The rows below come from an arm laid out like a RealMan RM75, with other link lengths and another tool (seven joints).
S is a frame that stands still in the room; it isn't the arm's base.
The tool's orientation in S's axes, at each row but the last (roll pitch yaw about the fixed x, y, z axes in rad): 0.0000 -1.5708 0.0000; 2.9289 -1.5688 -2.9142; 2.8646 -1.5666 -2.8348; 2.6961 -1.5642 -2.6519; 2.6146 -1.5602 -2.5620; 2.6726 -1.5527 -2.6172
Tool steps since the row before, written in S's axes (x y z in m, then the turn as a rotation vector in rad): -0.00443 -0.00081 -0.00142 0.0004 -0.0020 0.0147; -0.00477 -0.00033 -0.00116 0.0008 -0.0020 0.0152; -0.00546 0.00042 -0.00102 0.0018 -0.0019 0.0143; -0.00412 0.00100 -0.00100 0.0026 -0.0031 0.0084; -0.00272 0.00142 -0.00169 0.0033 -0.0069 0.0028; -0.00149 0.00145 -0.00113 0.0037 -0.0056 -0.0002
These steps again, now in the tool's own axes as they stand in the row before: -0.00142 -0.00081 0.00443 0.0147 -0.0020 -0.0004; -0.00115 -0.00026 0.00478 0.0152 -0.0020 -0.0008; -0.00100 0.00058 0.00545 0.0143 -0.0019 -0.0018; -0.00098 0.00118 0.00408 0.0084 -0.0032 -0.0025; -0.00167 0.00155 0.00266 0.0028 -0.0070 -0.0030; -0.00112 0.00152 0.00143 -0.0002 -0.0058 -0.0034
